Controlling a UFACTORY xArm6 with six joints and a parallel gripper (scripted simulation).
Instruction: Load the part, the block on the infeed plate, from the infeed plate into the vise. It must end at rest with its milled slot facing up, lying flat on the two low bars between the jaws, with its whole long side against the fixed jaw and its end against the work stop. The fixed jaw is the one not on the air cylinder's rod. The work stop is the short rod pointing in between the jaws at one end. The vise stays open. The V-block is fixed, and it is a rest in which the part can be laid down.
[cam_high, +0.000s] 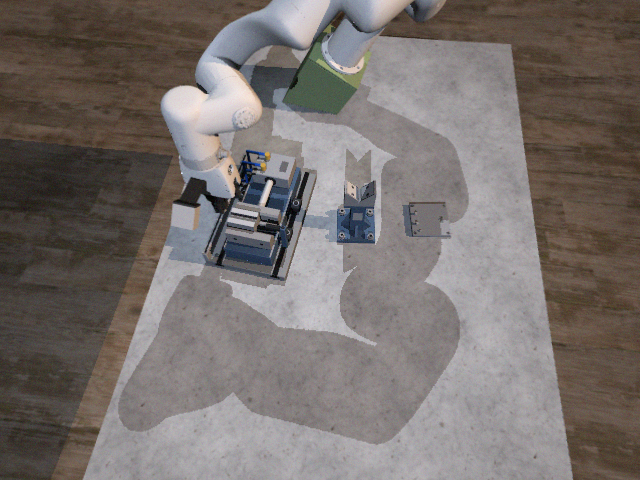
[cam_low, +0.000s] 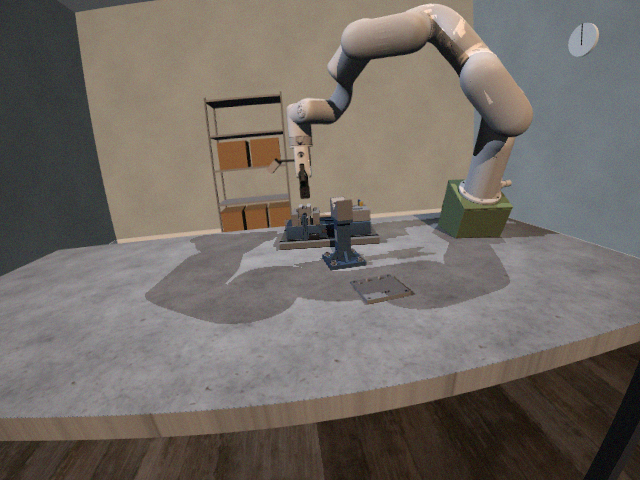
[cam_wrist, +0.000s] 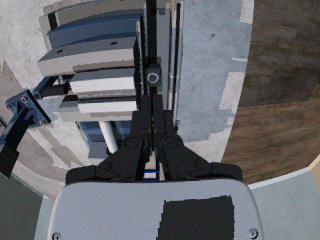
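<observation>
Now: hand 10 mm short of the part, 40 mm to the right of it and 50 mm above it. From my hand the other things lie so: fixed jaw 40 mm ahead, 60 mm to the left, 70 mm below; air cylinder rod 80 mm behind, 80 mm to the left, 70 mm below; blue vise body 60 mm behind, 70 mm to the left, 110 mm below.
</observation>
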